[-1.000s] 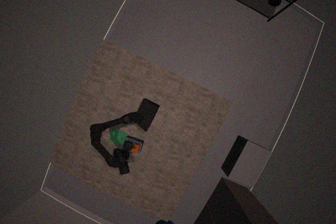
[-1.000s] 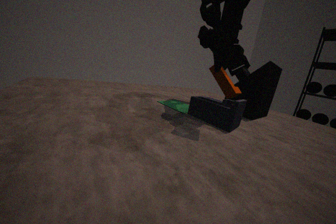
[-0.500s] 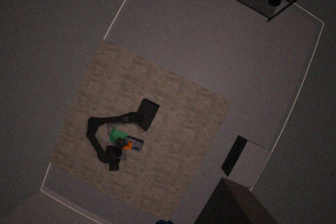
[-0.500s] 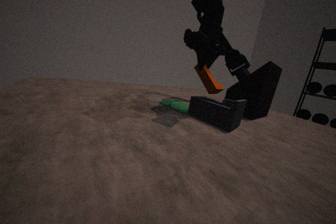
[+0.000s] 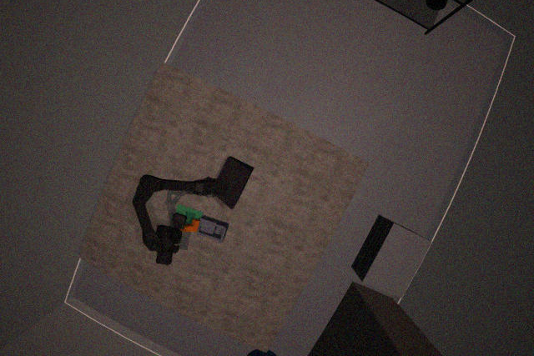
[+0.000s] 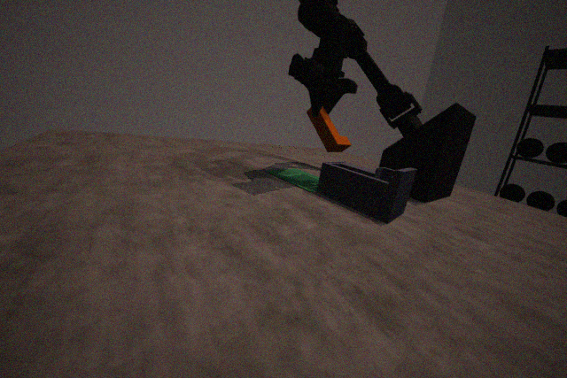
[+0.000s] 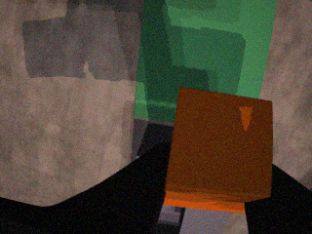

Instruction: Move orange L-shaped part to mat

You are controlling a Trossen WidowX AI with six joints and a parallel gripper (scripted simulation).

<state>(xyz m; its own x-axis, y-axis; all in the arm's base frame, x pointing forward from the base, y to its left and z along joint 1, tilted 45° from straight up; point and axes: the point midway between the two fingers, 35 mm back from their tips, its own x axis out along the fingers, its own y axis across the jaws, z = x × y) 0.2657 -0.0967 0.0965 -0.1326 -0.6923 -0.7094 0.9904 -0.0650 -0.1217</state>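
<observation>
The green mat is 170 mm below my gripper tip and 20 mm to the right of it. From my gripper tip the other things lie so: orange L-shaped part: 30 mm to the left, 30 mm below, 20 mm behind.
</observation>
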